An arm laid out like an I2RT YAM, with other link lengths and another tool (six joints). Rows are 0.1 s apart.
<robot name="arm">
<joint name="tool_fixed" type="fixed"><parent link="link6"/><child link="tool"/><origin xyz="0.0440 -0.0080 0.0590" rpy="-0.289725 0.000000 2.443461"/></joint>
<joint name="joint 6" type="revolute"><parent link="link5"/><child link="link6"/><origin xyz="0.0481 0.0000 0.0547" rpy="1.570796 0.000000 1.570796"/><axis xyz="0 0 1"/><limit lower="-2.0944" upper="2.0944"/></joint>
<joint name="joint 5" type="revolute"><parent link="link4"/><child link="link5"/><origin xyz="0.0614 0.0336 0.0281" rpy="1.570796 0.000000 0.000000"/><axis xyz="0 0 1"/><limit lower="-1.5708" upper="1.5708"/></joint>
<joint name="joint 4" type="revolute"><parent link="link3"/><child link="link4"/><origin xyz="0.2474 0.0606 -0.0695"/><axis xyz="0 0 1"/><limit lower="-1.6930" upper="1.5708"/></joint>
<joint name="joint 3" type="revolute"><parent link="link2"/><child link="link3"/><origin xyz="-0.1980 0.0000 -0.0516" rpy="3.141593 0.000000 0.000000"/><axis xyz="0 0 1"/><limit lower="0.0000" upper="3.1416"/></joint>
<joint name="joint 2" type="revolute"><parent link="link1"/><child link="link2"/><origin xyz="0.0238 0.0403 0.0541" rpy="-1.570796 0.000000 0.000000"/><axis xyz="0 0 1"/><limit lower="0.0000" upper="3.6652"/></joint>
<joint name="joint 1" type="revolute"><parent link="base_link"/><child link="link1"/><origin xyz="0.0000 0.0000 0.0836"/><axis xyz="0 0 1"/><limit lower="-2.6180" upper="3.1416"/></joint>
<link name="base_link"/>
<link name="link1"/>
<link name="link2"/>
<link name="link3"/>
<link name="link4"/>
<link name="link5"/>
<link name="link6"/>
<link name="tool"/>
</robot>
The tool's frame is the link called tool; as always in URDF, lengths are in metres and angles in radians.
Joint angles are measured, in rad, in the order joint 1, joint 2, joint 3, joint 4, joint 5, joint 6. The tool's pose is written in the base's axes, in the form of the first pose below.
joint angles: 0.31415, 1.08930, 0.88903, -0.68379, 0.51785, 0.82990
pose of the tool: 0.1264, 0.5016, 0.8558, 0.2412; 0.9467, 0.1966, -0.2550, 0.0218; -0.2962, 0.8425, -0.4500, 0.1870; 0, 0, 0, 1
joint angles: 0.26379, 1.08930, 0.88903, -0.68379, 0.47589, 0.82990
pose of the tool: 0.1463, 0.5136, 0.8455, 0.2433; 0.9523, 0.1583, -0.2610, 0.0133; -0.2679, 0.8433, -0.4659, 0.1843; 0, 0, 0, 1
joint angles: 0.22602, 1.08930, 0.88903, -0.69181, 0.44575, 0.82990
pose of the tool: 0.1607, 0.5276, 0.8342, 0.2434; 0.9548, 0.1311, -0.2669, 0.0065; -0.2502, 0.8393, -0.4827, 0.1821; 0, 0, 0, 1
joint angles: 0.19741, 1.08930, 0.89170, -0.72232, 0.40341, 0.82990
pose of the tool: 0.1549, 0.5564, 0.8164, 0.2409; 0.9608, 0.1076, -0.2556, 0.0026; -0.2300, 0.8240, -0.5179, 0.1788; 0, 0, 0, 1
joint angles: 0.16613, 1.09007, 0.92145, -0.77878, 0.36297, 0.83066
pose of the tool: 0.1552, 0.5838, 0.7969, 0.2377; 0.9656, 0.0807, -0.2472, -0.0019; -0.2086, 0.8079, -0.5512, 0.1825; 0, 0, 0, 1
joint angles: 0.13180, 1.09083, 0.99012, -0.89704, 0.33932, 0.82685
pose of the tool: 0.1614, 0.6276, 0.7616, 0.2290; 0.9648, 0.0621, -0.2557, -0.0092; -0.2078, 0.7761, -0.5954, 0.1962; 0, 0, 0, 1
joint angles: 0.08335, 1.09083, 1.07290, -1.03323, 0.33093, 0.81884
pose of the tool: 0.1856, 0.6720, 0.7169, 0.2168; 0.9576, 0.0398, -0.2852, -0.0207; -0.2202, 0.7395, -0.6362, 0.2147; 0, 0, 0, 1
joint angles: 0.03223, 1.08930, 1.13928, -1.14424, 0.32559, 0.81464
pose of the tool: 0.2186, 0.7054, 0.6743, 0.2044; 0.9486, 0.0086, -0.3164, -0.0317; -0.2290, 0.7088, -0.6672, 0.2297; 0, 0, 0, 1
